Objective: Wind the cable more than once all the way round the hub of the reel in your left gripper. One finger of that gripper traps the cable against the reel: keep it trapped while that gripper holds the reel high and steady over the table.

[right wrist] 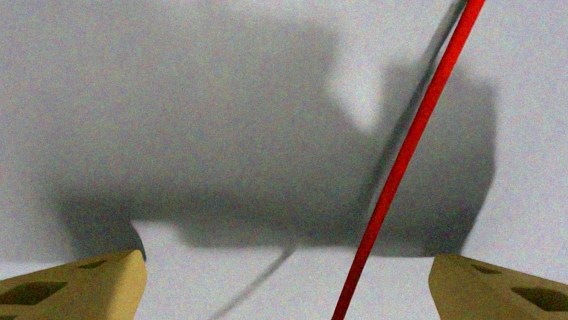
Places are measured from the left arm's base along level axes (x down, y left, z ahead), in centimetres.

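Pixels of known places: right gripper, between the fingertips: (pixel 287 265).
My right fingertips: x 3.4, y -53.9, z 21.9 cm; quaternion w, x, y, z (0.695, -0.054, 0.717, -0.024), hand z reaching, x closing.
Behind a point stands the place of what it marks.
The red cable (pixel 406 150) @(z 19.6, x 3.0, y -58.5 cm) runs in a straight slanting line from the top right of the right wrist view down to the bottom edge, right of the middle. My right gripper (pixel 287 265) @(z 21.9, x 3.4, y -53.9 cm) is open, with its two yellow-brown fingers wide apart at the lower left and lower right. The cable passes between the fingers, nearer the right one, and neither finger touches it in this view. The reel and my left gripper do not show in this view.
A pale table top (pixel 530 150) @(z 15.4, x 4.0, y -58.5 cm) lies below. A broad dark shadow of the gripper falls across it, and a thin shadow of the cable runs close beside the cable at the upper right.
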